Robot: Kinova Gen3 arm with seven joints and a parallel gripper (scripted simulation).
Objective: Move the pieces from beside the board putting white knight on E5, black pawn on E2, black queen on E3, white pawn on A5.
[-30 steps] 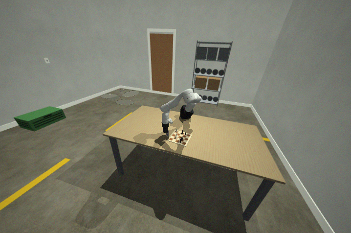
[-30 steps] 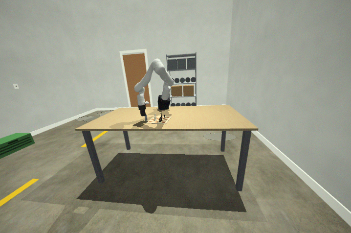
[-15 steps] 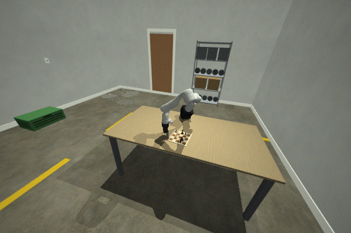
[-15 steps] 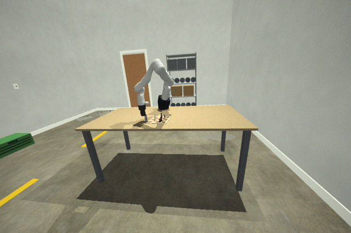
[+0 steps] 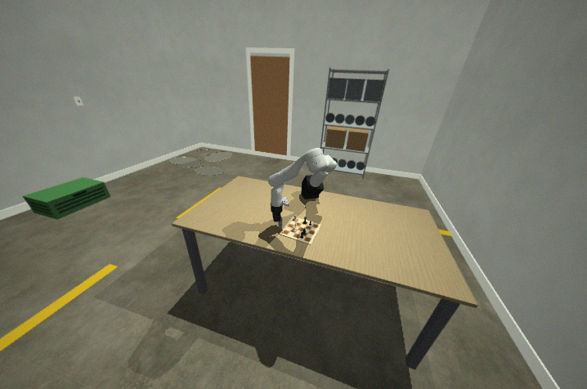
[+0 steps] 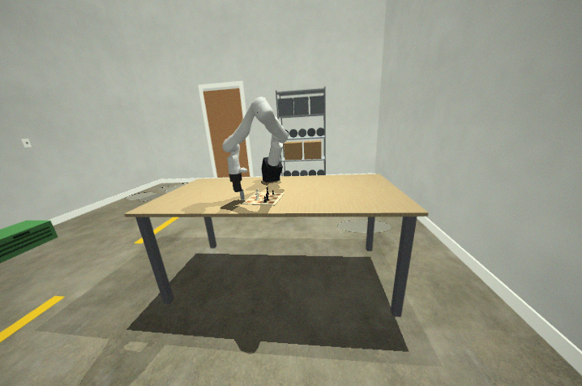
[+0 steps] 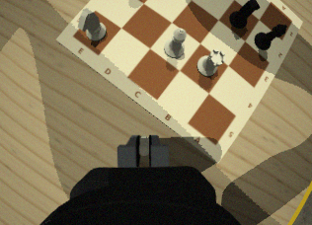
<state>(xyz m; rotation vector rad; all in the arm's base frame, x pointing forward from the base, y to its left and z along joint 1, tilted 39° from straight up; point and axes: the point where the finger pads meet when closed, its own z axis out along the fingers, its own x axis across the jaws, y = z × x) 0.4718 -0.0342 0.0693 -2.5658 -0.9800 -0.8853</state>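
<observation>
Right now my hand is 6 cm past the chessboard, 13 cm to the right of it and 2 cm above it. Also, from my hand: black pawn 14 cm behind, 15 cm to the left, 1 cm below; then black queen 14 cm behind, 11 cm to the left, 1 cm above; then white pawn 1 cm below.
</observation>
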